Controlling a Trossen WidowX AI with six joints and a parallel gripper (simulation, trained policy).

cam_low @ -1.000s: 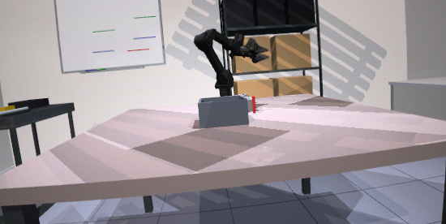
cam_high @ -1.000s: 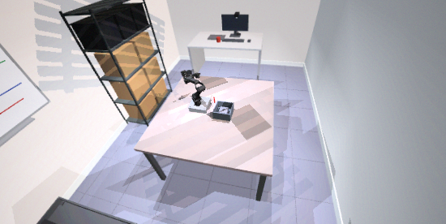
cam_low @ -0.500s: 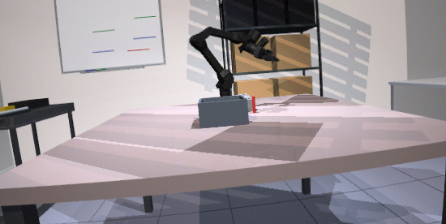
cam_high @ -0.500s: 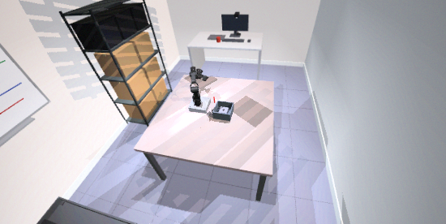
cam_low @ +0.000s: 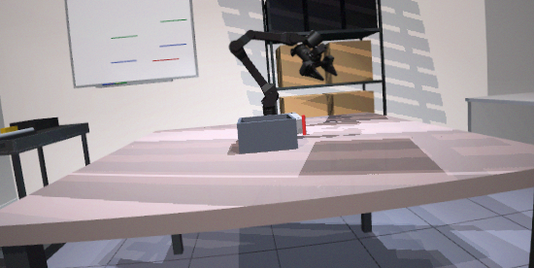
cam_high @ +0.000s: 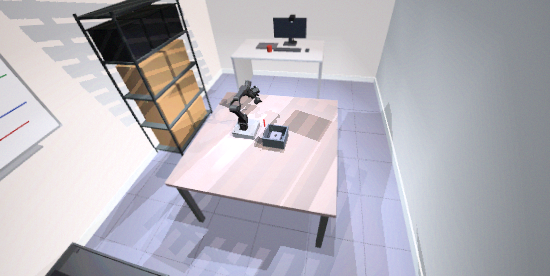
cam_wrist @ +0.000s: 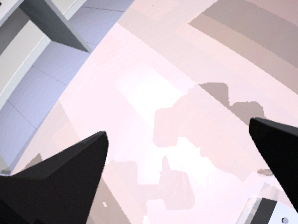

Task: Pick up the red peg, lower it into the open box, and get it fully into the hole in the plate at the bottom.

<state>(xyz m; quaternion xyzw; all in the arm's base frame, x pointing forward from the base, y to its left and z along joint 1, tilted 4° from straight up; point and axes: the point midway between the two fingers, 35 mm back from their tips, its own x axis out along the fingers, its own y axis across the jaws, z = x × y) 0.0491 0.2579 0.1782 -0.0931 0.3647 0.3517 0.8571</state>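
The red peg is 70 mm ahead of my gripper tip, 130 mm to the right of it and 180 mm below it. The rest, counted from my gripper tip: pale plate 240 mm ahead, 270 mm to the right, 180 mm below; then grey box 240 mm ahead, 270 mm to the right, 200 mm below.
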